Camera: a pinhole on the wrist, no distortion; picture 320 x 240 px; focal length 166.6 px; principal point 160.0 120.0 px. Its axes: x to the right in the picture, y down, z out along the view. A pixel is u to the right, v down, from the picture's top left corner.
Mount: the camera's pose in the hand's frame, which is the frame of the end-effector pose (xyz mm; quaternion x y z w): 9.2 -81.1 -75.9 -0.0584 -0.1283 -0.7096 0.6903
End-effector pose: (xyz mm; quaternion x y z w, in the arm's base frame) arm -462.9 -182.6 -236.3 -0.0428 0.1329 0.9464 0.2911
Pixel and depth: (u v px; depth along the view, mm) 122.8 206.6 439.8
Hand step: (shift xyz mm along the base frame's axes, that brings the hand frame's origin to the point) -236.7 102.4 327.7
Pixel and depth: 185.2 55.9 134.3
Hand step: 82.2 36.1 45.2
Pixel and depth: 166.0 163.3 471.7
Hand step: -86.5 135.7 370.5
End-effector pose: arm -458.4 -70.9 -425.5 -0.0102 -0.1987 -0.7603 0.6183
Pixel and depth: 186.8 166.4 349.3
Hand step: -124.4 30.1 267.0
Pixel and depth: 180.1 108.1 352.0
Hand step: -78.0 137.2 227.5
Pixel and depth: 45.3 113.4 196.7
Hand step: 80.7 19.3 97.2
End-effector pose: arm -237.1 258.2 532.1 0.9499 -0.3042 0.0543 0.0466
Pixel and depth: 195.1 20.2 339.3
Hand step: -131.9 147.5 -278.5
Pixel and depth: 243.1 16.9 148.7
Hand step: -9.1 138.6 -95.3
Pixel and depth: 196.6 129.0 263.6
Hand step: 51.0 33.7 -196.0
